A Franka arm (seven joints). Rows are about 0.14 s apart.
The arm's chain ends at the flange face. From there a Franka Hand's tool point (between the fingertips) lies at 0.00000 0.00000 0.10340 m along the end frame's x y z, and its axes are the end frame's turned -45 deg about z.
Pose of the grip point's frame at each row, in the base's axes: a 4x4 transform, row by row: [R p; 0 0 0 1], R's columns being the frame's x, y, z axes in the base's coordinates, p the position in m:
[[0.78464 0.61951 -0.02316 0.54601], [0.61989 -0.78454 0.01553 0.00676], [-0.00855 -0.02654 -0.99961 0.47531], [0 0 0 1]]
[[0.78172 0.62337 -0.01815 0.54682], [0.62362 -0.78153 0.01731 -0.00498], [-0.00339 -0.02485 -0.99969 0.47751], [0 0 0 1]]
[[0.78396 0.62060 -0.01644 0.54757], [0.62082 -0.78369 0.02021 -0.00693], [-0.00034 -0.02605 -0.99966 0.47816], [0 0 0 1]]
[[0.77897 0.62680 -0.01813 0.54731], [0.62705 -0.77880 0.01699 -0.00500], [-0.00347 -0.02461 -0.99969 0.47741], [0 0 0 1]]
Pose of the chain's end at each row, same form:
[[0.99288 -0.11676 -0.02316 0.54840], [-0.11643 -0.99308 0.01553 0.00515], [-0.02481 -0.01272 -0.99961 0.57867], [0 0 0 1]]
[[0.99355 -0.11197 -0.01815 0.54870], [-0.11166 -0.99359 0.01731 -0.00677], [-0.01997 -0.01517 -0.99969 0.58088], [0 0 0 1]]
[[0.99317 -0.11551 -0.01644 0.54927], [-0.11517 -0.99314 0.02021 -0.00902], [-0.01866 -0.01818 -0.99966 0.58152], [0 0 0 1]]
[[0.99403 -0.10760 -0.01813 0.54918], [-0.10730 -0.99409 0.01699 -0.00676], [-0.01986 -0.01495 -0.99969 0.58078], [0 0 0 1]]

